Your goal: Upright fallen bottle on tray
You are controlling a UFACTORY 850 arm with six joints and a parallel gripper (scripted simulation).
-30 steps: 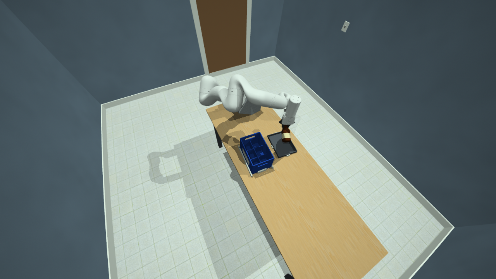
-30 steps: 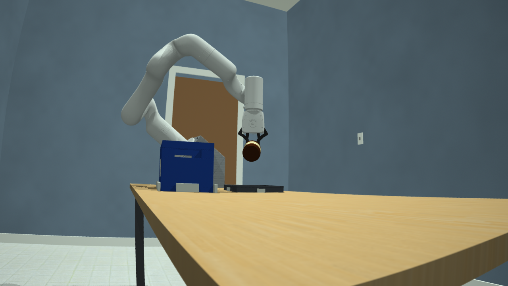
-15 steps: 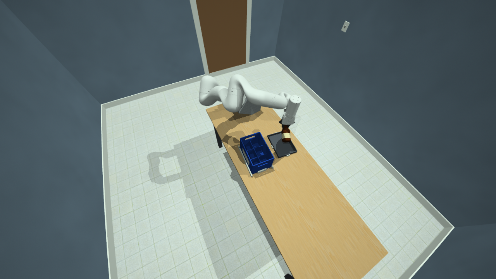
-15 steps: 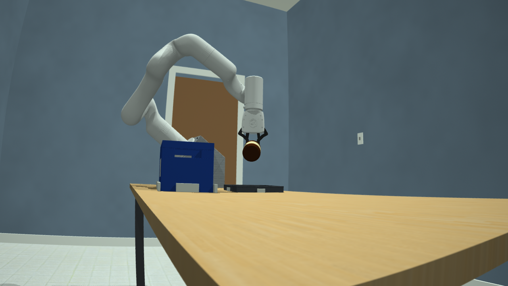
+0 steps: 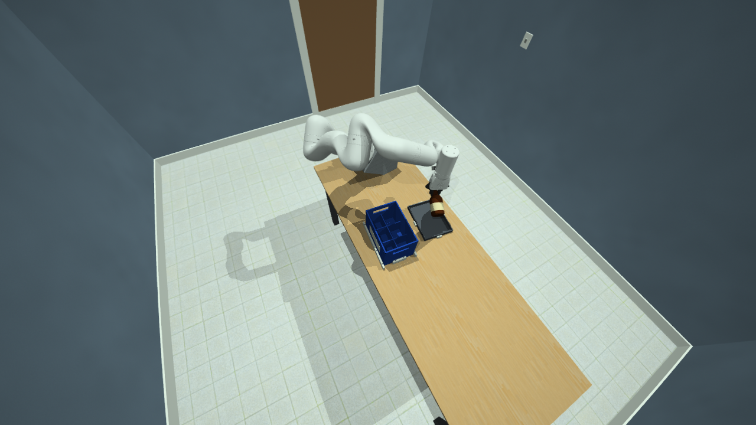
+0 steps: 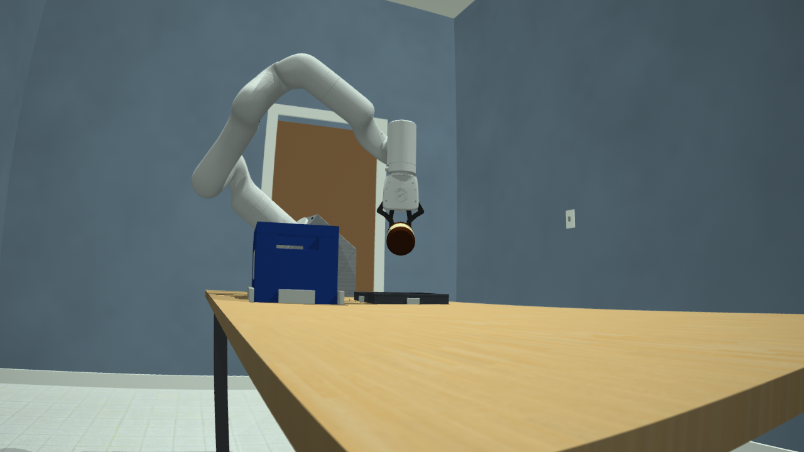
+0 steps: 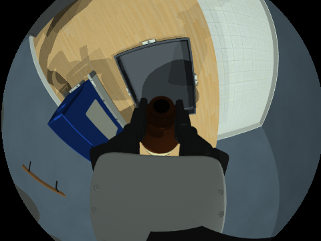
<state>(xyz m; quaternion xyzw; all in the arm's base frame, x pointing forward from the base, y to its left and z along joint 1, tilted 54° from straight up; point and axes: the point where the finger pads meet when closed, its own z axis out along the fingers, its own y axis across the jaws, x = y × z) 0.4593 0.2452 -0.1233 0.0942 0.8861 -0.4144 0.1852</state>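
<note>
My gripper is now 5 cm short of the bottle, 2 cm to the left of it and 2 cm above it. The rest, counted from my hand: dark tray (6 cm ahead, 2 cm to the right, 19 cm below); then blue crate (8 cm ahead, 32 cm to the right, 12 cm below).
</note>
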